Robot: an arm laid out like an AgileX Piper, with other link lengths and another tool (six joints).
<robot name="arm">
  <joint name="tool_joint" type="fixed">
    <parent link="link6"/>
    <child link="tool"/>
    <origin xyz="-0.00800 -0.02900 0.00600" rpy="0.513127 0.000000 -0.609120"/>
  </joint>
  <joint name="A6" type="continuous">
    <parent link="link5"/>
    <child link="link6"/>
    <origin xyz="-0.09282 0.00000 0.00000" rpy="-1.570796 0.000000 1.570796"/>
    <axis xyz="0 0 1"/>
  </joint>
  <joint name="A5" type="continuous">
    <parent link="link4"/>
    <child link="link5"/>
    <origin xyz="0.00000 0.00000 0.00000" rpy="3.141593 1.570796 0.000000"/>
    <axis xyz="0 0 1"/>
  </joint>
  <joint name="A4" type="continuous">
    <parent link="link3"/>
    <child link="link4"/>
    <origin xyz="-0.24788 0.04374 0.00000" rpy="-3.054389 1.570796 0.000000"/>
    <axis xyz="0 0 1"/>
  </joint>
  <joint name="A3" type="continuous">
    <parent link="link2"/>
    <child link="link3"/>
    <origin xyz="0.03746 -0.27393 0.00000" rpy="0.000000 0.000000 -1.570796"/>
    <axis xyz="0 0 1"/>
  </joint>
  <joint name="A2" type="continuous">
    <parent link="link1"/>
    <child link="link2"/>
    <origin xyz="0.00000 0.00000 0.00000" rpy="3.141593 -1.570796 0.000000"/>
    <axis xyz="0 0 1"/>
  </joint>
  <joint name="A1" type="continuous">
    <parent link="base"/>
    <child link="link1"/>
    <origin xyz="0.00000 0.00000 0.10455" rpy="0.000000 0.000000 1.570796"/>
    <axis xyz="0 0 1"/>
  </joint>
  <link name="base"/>
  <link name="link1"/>
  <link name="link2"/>
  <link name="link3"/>
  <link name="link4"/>
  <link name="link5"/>
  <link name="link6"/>
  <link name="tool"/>
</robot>
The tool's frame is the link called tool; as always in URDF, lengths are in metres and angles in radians. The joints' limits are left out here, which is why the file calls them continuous.
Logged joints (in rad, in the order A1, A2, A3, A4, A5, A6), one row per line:
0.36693, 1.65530, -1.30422, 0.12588, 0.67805, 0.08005
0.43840, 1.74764, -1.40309, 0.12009, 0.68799, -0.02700
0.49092, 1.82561, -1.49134, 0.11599, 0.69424, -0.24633
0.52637, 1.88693, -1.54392, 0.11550, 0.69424, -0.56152
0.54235, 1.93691, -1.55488, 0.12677, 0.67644, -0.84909
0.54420, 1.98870, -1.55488, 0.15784, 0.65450, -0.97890
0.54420, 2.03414, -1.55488, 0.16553, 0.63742, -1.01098
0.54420, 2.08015, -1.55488, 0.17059, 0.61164, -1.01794
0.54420, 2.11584, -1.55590, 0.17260, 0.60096, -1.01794
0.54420, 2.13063, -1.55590, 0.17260, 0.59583, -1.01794
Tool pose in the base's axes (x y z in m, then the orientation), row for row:
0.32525, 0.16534, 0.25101, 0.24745, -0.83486, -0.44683, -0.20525
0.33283, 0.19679, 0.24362, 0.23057, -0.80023, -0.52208, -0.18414
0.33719, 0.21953, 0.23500, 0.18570, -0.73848, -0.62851, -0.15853
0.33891, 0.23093, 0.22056, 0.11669, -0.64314, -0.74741, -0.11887
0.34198, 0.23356, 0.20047, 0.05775, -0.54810, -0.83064, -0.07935
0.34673, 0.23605, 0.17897, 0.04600, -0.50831, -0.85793, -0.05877
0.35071, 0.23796, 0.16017, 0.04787, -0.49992, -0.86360, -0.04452
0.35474, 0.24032, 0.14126, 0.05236, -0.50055, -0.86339, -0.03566
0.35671, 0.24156, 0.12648, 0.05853, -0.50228, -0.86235, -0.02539
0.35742, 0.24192, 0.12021, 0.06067, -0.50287, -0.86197, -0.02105
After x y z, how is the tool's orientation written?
As a quaternion, w x y z.
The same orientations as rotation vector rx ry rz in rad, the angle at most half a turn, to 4 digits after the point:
-2.2761, -1.2182, -0.5596
-2.2009, -1.4359, -0.5065
-2.0803, -1.7705, -0.4466
-1.8829, -2.1882, -0.3480
-1.6613, -2.5177, -0.2405
-1.5518, -2.6191, -0.1794
-1.5244, -2.6334, -0.1358
-1.5222, -2.6256, -0.1084
-1.5217, -2.6126, -0.0769
-1.5216, -2.6081, -0.0637

